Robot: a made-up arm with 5 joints.
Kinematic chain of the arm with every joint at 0, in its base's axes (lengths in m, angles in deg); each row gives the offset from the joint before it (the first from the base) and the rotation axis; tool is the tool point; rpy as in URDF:
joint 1: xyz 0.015 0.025 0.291 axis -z
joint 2: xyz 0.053 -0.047 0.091 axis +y
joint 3: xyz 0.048 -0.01 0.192 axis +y
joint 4: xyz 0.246 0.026 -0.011 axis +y
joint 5: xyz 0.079 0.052 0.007 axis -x
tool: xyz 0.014 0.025 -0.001 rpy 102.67 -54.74 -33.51
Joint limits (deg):
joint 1: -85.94..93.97
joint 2: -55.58..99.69
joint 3: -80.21..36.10
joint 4: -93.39..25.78
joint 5: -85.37..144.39
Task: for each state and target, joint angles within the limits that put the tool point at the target. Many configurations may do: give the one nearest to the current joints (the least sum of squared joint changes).
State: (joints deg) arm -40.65 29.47 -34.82 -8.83 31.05
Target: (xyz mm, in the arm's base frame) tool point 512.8 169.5 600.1
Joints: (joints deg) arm -11.57 27.93 -40.36 -9.80 31.65
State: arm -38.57 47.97 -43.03 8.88 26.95
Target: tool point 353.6 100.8 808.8
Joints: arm -5.60 0.33 -50.69 12.31 28.93
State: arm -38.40 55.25 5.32 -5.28 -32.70
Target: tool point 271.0 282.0 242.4
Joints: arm -38.32 27.26 33.49 -3.14 -31.28
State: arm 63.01 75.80 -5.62 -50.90 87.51
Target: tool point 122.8 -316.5 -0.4
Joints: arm 75.81 98.72 -23.84 -42.09 88.12
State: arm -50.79 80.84 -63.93 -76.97 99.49
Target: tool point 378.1 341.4 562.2
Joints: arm -39.26 65.13 -79.09 -91.08 101.05
